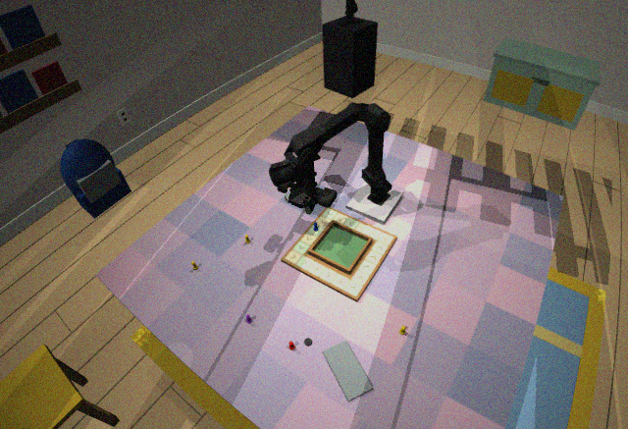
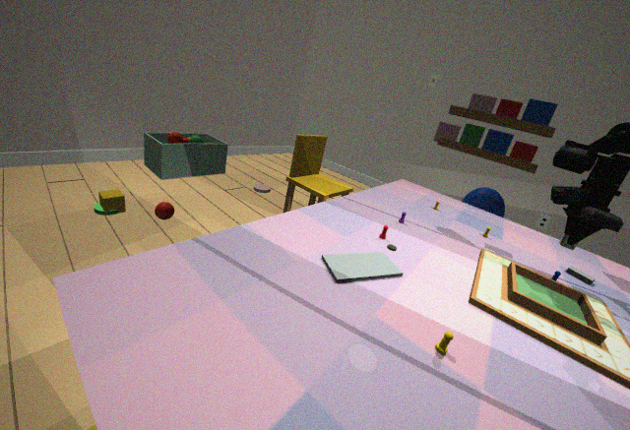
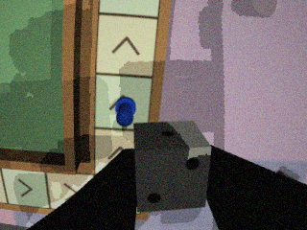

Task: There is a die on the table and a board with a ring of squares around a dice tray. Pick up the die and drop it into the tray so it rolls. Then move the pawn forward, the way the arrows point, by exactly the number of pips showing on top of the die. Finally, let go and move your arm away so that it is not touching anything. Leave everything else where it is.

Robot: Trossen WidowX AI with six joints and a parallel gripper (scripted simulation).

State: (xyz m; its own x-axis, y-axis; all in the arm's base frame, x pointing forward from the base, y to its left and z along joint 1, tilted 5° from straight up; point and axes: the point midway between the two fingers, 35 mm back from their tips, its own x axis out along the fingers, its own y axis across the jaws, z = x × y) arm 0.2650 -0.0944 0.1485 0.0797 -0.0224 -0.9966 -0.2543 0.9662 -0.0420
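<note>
The blue pawn lies 9 cm below my gripper tip, 2 cm to the left of it and 1 cm behind it. Also, from my gripper tip: purple pawn: 37 cm ahead, 10 cm to the left, 10 cm below; white die: right at my gripper tip; green tray: 13 cm to the left, 11 cm below, 1 cm behind.
</note>
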